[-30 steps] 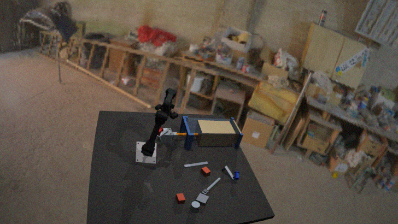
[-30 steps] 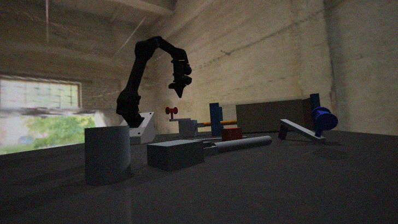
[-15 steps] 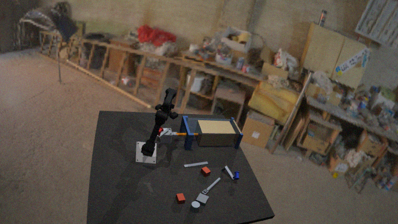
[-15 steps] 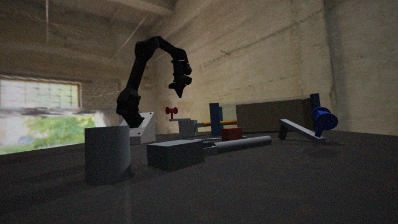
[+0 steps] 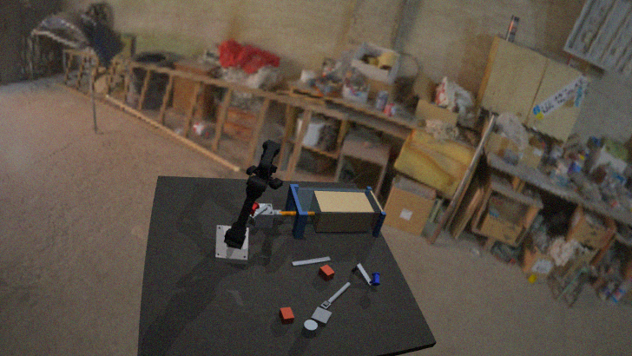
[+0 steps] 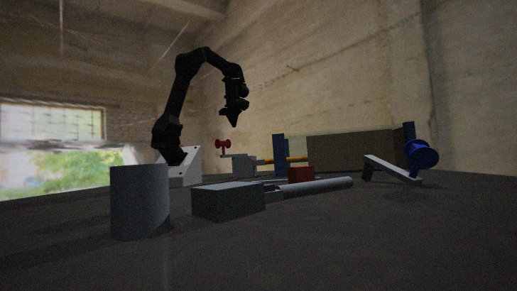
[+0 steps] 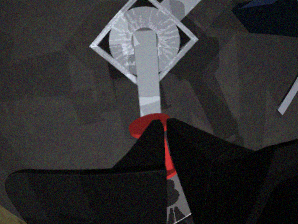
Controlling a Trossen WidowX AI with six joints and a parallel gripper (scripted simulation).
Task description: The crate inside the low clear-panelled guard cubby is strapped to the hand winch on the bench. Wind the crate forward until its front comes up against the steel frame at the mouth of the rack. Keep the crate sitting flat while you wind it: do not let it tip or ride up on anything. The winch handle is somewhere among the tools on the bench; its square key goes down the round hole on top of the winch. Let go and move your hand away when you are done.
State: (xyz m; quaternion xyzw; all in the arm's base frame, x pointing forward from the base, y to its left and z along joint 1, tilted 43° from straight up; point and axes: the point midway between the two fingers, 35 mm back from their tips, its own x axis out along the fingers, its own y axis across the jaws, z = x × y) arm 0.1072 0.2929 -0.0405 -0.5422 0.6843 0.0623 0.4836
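My gripper tip is now 30 mm past the red knob, 50 mm to the left of it and 90 mm above it. The rest, counted from my gripper tip: grey winch: 10 mm ahead, 20 mm to the left, 190 mm below; grey bar: 270 mm ahead, 240 mm to the right, 220 mm below; clear-panelled cubby: 430 mm ahead, 90 mm to the left, 110 mm below.
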